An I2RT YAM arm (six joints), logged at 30 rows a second.
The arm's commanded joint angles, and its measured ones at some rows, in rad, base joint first. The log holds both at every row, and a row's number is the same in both.
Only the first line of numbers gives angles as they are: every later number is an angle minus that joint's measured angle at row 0.
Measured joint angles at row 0:
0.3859, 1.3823, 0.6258, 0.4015, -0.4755, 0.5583
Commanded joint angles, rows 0 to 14:
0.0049, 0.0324, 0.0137, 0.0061, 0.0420, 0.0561
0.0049, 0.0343, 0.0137, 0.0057, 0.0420, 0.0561
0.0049, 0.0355, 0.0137, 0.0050, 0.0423, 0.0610
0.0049, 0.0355, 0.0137, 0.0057, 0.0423, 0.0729
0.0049, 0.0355, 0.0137, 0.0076, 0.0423, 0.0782
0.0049, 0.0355, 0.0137, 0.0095, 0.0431, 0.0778
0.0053, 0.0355, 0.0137, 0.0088, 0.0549, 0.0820
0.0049, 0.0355, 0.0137, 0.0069, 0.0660, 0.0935
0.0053, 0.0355, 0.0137, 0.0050, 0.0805, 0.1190
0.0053, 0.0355, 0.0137, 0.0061, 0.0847, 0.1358
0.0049, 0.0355, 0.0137, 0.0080, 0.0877, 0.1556
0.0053, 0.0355, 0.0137, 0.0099, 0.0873, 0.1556
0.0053, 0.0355, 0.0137, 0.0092, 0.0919, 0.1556
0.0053, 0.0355, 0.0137, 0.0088, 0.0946, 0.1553
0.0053, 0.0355, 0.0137, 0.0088, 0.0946, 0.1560
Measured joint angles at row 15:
0.0000, 0.0259, 0.0000, 0.0034, 0.0667, 0.1316
